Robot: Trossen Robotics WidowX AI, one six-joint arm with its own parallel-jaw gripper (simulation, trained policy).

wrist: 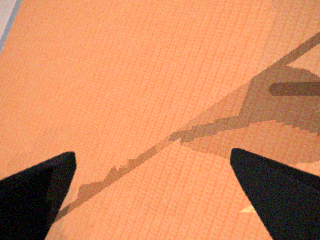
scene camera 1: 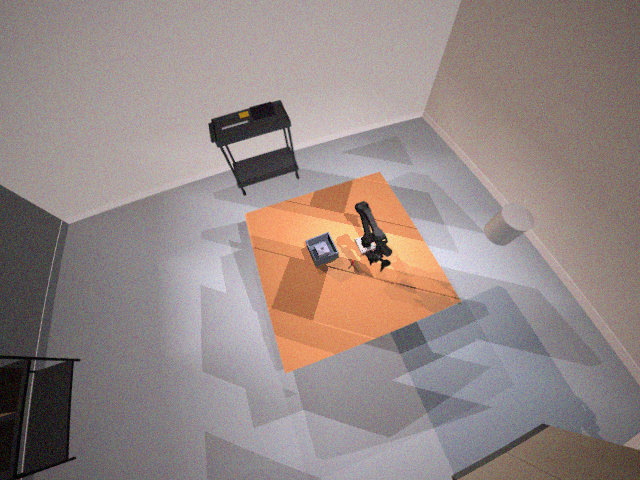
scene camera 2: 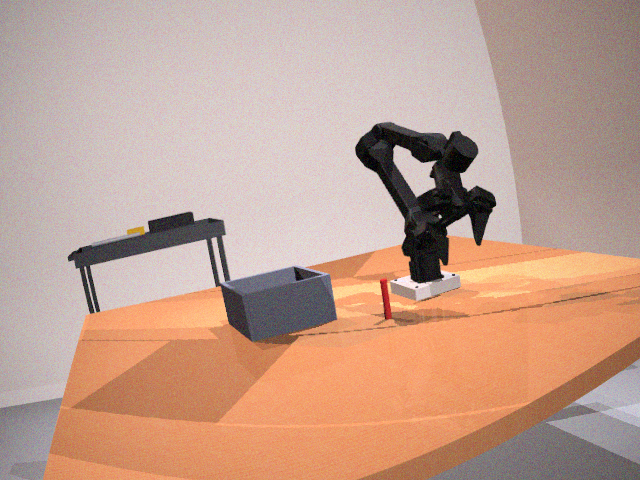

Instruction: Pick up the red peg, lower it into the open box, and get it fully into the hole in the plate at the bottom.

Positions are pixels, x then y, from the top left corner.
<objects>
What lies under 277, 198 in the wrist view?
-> The gripper.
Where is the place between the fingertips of the gripper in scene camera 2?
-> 461, 255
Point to a grey box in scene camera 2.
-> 259, 306
</objects>
